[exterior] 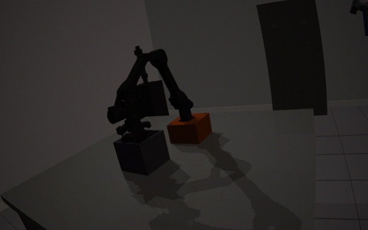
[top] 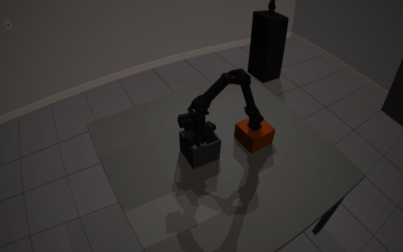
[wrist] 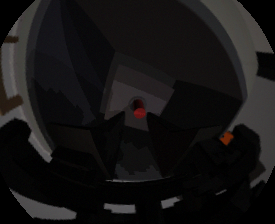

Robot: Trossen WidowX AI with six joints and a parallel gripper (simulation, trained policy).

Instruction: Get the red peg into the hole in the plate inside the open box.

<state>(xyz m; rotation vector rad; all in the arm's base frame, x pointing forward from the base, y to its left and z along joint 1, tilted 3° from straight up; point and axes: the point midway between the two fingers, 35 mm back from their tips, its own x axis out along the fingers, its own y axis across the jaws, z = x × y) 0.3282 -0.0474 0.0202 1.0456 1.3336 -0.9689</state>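
My gripper tip is now 3 cm above the red peg and 1 cm to the left of it. The rest, counted from my gripper tip: grey plate: 3 cm below, 1 cm to the right.
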